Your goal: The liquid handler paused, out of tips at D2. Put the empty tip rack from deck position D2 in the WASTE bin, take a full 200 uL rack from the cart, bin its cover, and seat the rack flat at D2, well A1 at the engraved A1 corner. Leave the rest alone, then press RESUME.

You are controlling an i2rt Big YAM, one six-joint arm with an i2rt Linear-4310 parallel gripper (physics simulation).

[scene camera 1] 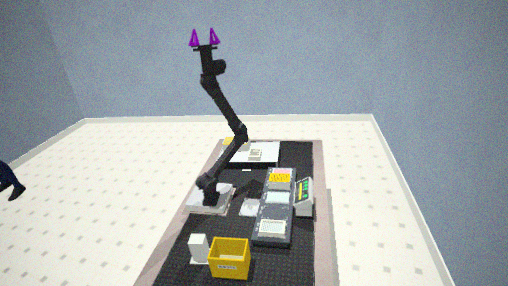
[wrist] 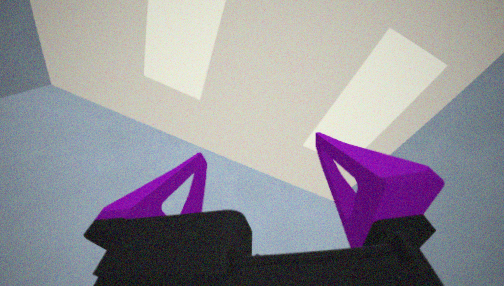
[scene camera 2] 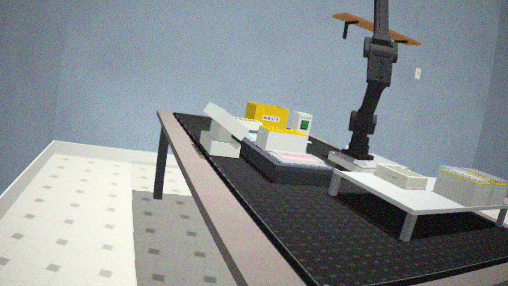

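Seen in the pictures: gripper, fingertip midpoint: (scene camera 1: pixel 202 28) (wrist: pixel 257 149); arm's base at its link origin: (scene camera 1: pixel 211 199) (scene camera 2: pixel 357 156).
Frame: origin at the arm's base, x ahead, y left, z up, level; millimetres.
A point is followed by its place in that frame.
Observation:
My gripper (scene camera 1: pixel 203 30) @(x 99, y 86, z 962 mm) (wrist: pixel 257 149) @(x 99, y 86, z 962 mm) is open and empty, high above the table, pointing up. The yellow WASTE bin (scene camera 1: pixel 229 267) @(x 216, y -504, z 53 mm) (scene camera 2: pixel 272 113) @(x 206, y -385, z 78 mm) stands at the table's near end in the first scene view; something pale lies inside it. The dark deck (scene camera 1: pixel 274 212) @(x 393, y -125, z 17 mm) (scene camera 2: pixel 292 175) @(x 466, y 295, z -8 mm) bears a yellow-topped tip rack (scene camera 1: pixel 279 178) @(x 416, y 104, z 78 mm) (scene camera 2: pixel 281 140) @(x 440, y 158, z 54 mm), a pink plate (scene camera 2: pixel 300 158) @(x 435, y 268, z 31 mm), a pale plate (scene camera 1: pixel 278 198) @(x 412, y -25, z 31 mm) and a whitish rack (scene camera 1: pixel 272 228) @(x 389, y -256, z 33 mm). Deck labels are unreadable. The white cart (scene camera 1: pixel 270 151) @(x 336, y 506, z 30 mm) (scene camera 2: pixel 371 189) @(x 399, y 515, z 33 mm) holds yellow-edged racks (scene camera 2: pixel 462 186) @(x 165, y 606, z 72 mm) and a low beige box (scene camera 1: pixel 254 153) @(x 225, y 434, z 59 mm) (scene camera 2: pixel 400 176) @(x 268, y 478, z 55 mm). A green button (scene camera 2: pixel 304 125) @(x 47, y -356, z 49 mm) shows on a white post.
The white post (scene camera 1: pixel 198 247) @(x 56, y -423, z 76 mm) stands beside the bin. A tilted screen unit (scene camera 1: pixel 303 196) @(x 552, y -74, z 88 mm) (scene camera 2: pixel 225 121) @(x 586, y 80, z 76 mm) stands beside the deck. A flat pale sheet (scene camera 1: pixel 249 207) @(x 239, y -42, z -24 mm) lies between the arm's base and the deck. An orange shelf (scene camera 2: pixel 352 21) hangs on the wall behind the arm.

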